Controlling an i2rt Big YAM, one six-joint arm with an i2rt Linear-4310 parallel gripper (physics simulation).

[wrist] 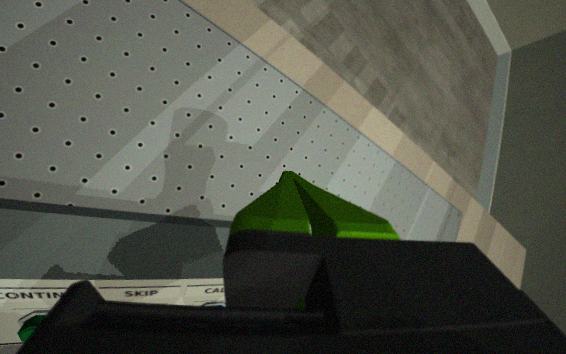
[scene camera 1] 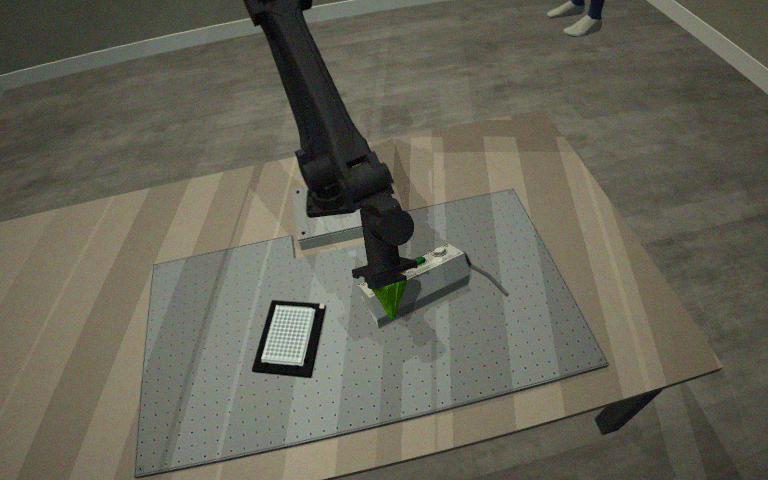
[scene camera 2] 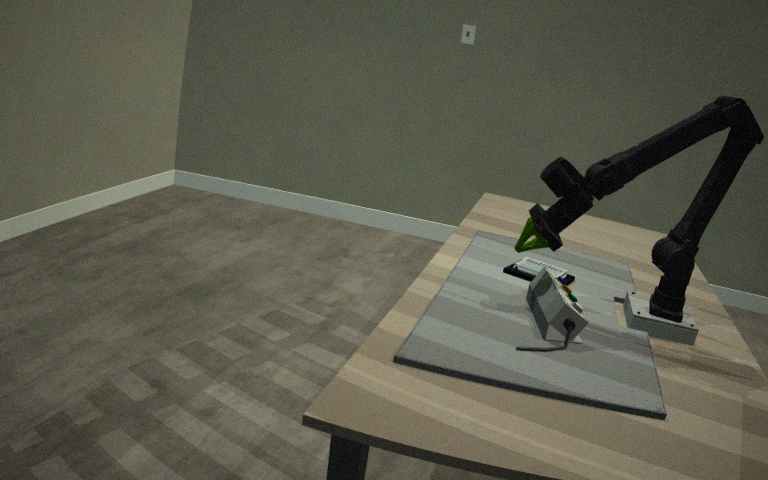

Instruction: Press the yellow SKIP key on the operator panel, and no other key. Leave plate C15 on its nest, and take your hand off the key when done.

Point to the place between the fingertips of my gripper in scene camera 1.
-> At 391,317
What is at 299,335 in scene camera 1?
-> A white well plate in black tray.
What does my gripper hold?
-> Nothing.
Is my gripper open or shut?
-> Shut.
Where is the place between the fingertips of my gripper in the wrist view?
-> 286,179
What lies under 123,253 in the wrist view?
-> A button box.
